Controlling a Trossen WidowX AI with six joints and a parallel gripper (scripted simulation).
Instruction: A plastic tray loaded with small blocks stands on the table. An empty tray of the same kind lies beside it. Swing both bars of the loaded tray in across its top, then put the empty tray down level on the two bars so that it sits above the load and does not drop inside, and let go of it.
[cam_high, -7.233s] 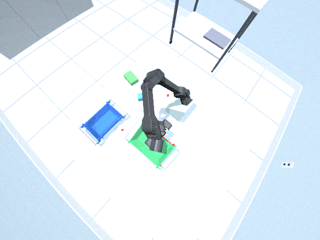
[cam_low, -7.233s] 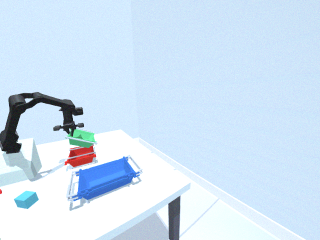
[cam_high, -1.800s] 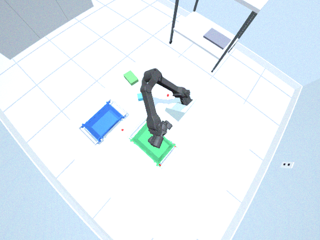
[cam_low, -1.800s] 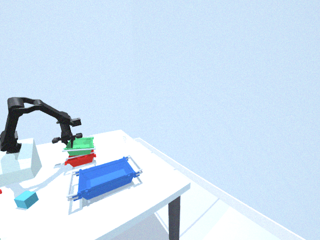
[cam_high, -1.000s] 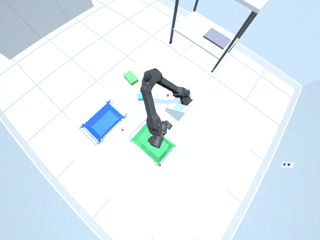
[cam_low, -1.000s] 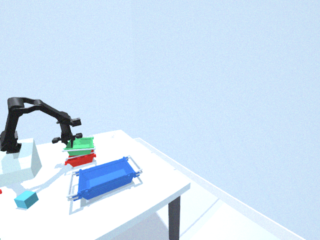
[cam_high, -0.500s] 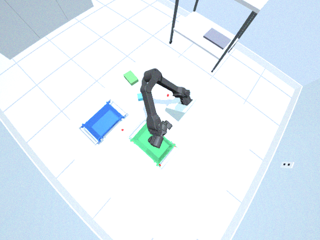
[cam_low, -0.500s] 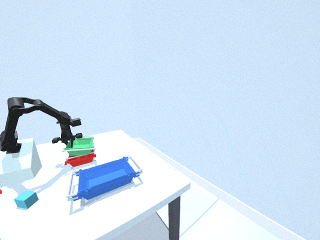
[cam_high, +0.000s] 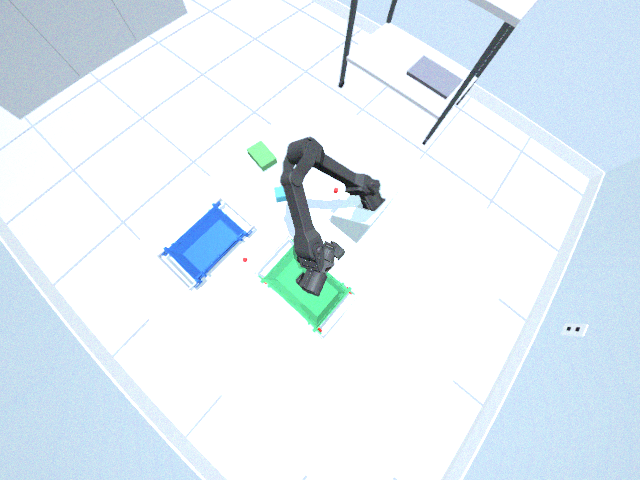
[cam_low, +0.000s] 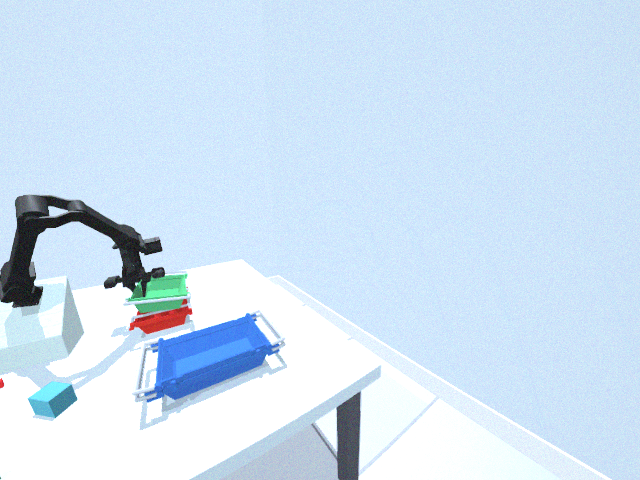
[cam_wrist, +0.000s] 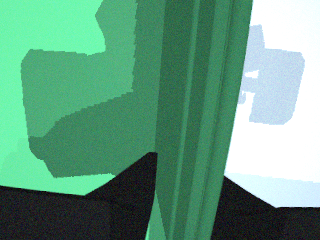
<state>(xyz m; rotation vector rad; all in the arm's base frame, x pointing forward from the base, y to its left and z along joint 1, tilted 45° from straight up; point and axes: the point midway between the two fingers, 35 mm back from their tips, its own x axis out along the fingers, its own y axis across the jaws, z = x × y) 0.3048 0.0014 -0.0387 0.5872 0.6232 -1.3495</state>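
The green tray is 7 cm ahead of my gripper tip and 2 cm above it. Round my gripper tip: green block: 19 cm behind, 56 cm to the right, 7 cm below; then cyan block: 13 cm behind, 35 cm to the right, 7 cm below.
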